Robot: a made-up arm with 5 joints. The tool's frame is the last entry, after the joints.
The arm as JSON. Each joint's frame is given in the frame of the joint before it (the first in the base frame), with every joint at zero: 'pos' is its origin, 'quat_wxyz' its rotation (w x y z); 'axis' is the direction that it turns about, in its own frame. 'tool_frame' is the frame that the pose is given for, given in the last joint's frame.
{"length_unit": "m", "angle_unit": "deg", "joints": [
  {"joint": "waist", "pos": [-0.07, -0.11, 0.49], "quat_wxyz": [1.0, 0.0, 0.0, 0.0], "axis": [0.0, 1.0, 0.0]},
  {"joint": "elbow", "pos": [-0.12, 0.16, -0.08], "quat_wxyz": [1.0, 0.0, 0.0, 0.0], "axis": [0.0, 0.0, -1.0]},
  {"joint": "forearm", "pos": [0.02, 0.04, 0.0], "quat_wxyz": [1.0, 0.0, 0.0, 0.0], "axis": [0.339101, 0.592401, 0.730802]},
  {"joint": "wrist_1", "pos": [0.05, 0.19, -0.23], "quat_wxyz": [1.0, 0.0, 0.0, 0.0], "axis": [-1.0, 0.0, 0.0]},
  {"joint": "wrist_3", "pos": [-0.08, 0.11, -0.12], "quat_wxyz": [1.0, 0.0, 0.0, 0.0], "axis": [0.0, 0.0, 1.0]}
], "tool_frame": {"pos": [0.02, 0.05, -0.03], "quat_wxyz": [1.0, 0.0, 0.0, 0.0]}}
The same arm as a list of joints. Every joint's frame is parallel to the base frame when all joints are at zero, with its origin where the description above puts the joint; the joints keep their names.
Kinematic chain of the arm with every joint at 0, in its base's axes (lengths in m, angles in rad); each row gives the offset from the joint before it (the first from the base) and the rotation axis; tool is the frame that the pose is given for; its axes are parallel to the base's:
waist: xyz -0.0700 -0.1100 0.4900 axis +y
elbow: xyz -0.1200 0.1600 -0.0800 axis -z
forearm: xyz 0.0200 0.0400 0.0000 axis 0.339101 0.592401 0.730802
wrist_1: xyz 0.0500 0.1900 -0.2300 axis -x
wrist_3: xyz -0.0800 0.1100 -0.1200 axis +z
tool: xyz 0.0200 0.0500 -0.0300

